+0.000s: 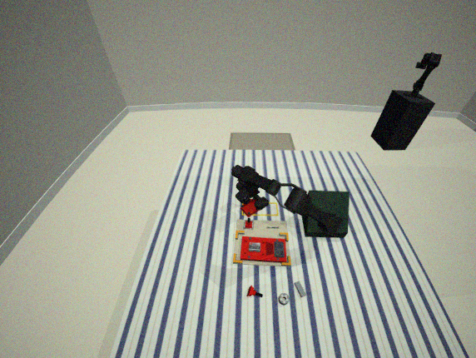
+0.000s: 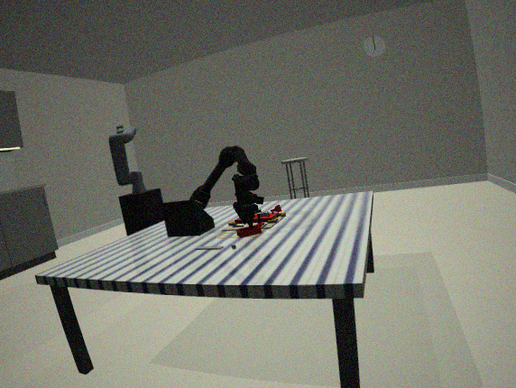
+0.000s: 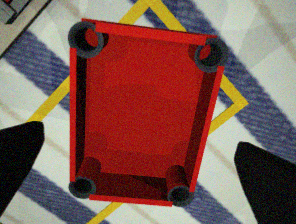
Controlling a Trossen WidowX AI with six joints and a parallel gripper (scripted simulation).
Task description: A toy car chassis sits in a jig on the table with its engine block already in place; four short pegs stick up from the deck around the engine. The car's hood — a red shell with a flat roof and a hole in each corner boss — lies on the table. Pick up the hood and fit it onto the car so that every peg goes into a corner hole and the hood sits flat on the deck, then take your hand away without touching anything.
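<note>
Right now the red hood is 30 mm below my gripper tip. Round my gripper tip: grey bar: 170 mm to the right, 110 mm behind, 30 mm below; then grey engine block: 240 mm to the left, 10 mm below.
</note>
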